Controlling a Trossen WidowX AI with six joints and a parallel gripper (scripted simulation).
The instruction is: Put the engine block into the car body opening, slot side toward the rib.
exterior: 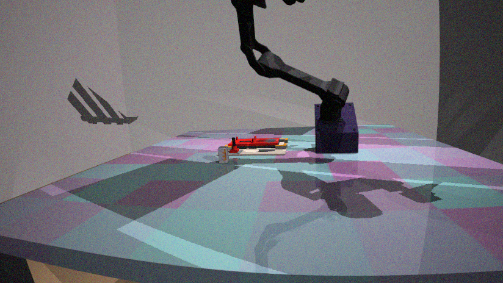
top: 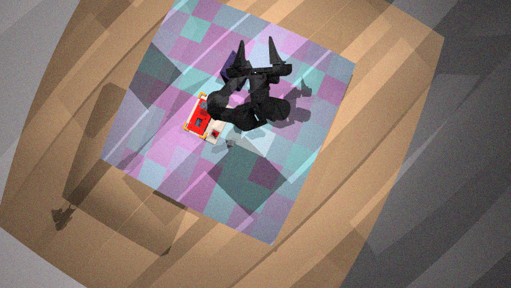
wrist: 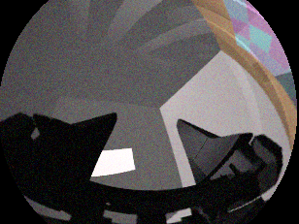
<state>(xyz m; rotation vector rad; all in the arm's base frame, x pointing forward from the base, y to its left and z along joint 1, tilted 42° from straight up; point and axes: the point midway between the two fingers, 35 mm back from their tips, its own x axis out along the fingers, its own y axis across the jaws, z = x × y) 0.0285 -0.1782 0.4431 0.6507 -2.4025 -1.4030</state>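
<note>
The grey engine block lies 560 mm below my gripper tip, 310 mm ahead of it and 50 mm to the right of it.
</note>
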